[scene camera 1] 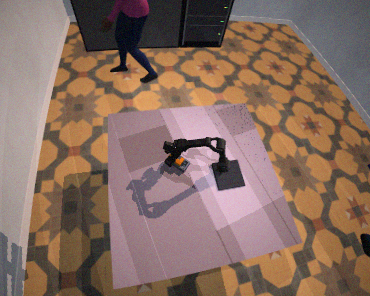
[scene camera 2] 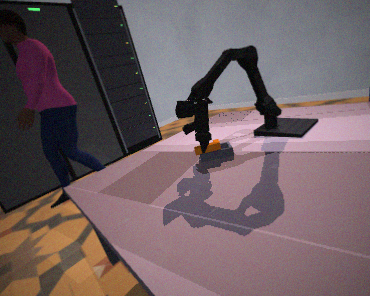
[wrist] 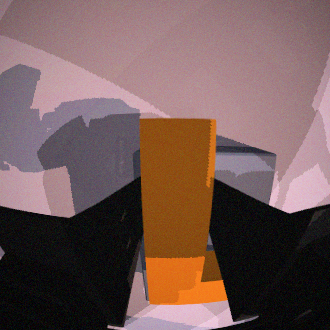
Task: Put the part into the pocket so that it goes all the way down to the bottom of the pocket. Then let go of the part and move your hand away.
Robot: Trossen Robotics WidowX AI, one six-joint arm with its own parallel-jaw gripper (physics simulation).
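Places are measured from the arm's base along level axes (x back, y right, z up), in centimetres.
Where they show: gripper, fingertip midpoint: (scene camera 1: pixel 172 159) (scene camera 2: pixel 203 151) (wrist: pixel 173 182); arm's base, link origin: (scene camera 1: pixel 222 168) (scene camera 2: pixel 270 126).
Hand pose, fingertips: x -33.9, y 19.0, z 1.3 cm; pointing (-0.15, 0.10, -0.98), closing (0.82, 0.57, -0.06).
Observation:
Things, the pixels of their centre, and the offset from my fingertips. Level surfaces: height alone.
- orange part, body centre: (wrist: pixel 201 224) (scene camera 2: pixel 207 146) (scene camera 1: pixel 175 158) dz +1.3, dx +2.5, dy -0.8 cm
- grey block with the pocket, body centre: (wrist: pixel 199 236) (scene camera 2: pixel 215 151) (scene camera 1: pixel 179 162) dz -1.9, dx +4.7, dy -3.1 cm
- pinkish table, surface height: dz -3.7 cm
The orange part (scene camera 1: pixel 180 161) (scene camera 2: pixel 212 146) (wrist: pixel 176 185) is held between the fingers of my gripper (scene camera 1: pixel 173 160) (scene camera 2: pixel 203 149) (wrist: pixel 173 182), which is shut on it. The grey block with the pocket (scene camera 1: pixel 183 168) (scene camera 2: pixel 217 158) (wrist: pixel 245 175) lies on the table beneath the part. In scene camera 2 the part shows above the block's top, overlapping it. In the wrist view the part covers the block's left portion, and its far end shows past the block's far edge. The pocket's opening is hidden, so I cannot tell whether the part's underside touches the block or is inside the pocket.
The pinkish table (scene camera 1: pixel 150 260) (scene camera 2: pixel 310 200) carries the arm's dark base plate (scene camera 1: pixel 231 179) (scene camera 2: pixel 295 127), to the right of the block in both scene views. The arm's shadow falls across the table. A person in a pink top (scene camera 1: pixel 134 7) (scene camera 2: pixel 45 75) is beyond the table, near dark cabinets.

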